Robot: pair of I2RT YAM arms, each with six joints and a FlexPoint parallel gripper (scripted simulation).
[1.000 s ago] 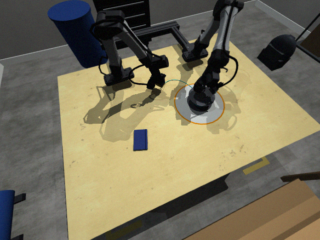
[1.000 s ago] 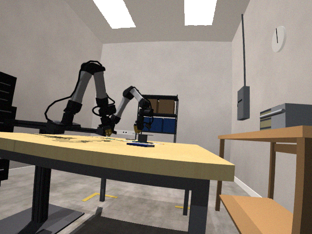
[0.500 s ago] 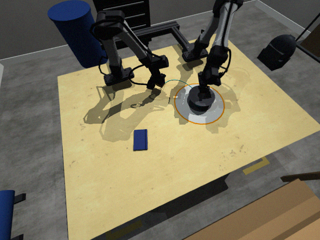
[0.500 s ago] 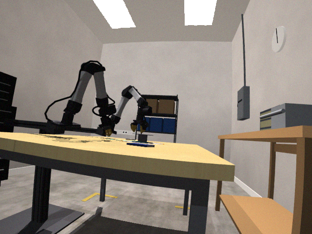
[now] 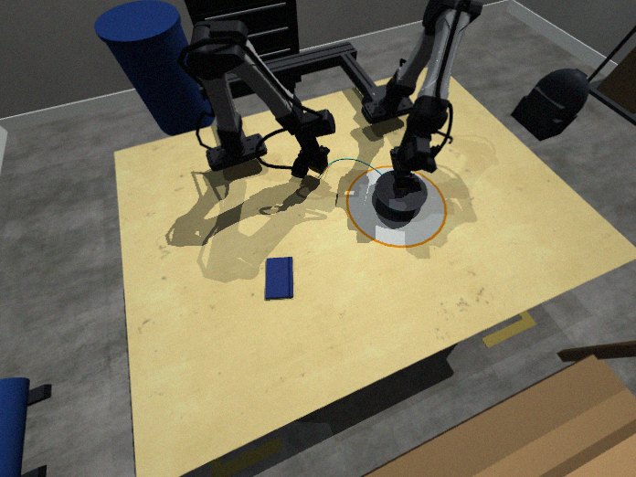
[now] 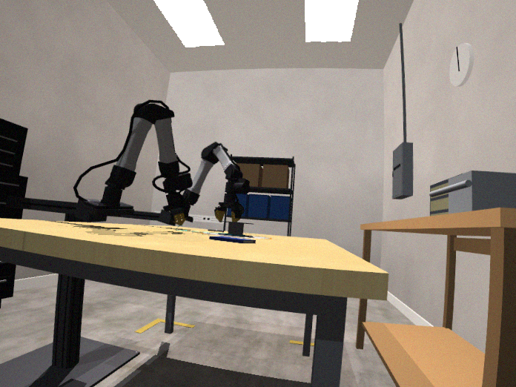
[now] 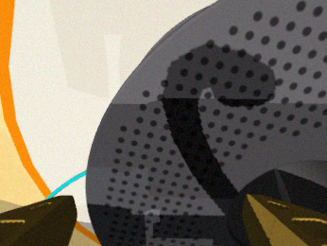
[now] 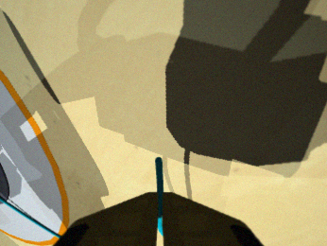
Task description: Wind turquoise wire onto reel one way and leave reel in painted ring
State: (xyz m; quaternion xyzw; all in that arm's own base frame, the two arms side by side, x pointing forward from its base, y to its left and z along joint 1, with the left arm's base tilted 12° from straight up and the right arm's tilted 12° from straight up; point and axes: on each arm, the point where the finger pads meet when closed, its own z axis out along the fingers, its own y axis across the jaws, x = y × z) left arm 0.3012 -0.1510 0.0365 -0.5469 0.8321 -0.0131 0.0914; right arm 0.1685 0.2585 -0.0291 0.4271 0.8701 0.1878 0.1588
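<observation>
Right now the dark grey reel is 5 cm ahead of my left hand, 3 cm below it and 2 cm to the right of it. Round my left hand: black hex key (32 cm to the left, 15 cm behind, 6 cm below); blue notebook (48 cm to the right, 17 cm ahead, 6 cm below); orange painted ring (7 cm below, 6 cm ahead, 2 cm to the right).
</observation>
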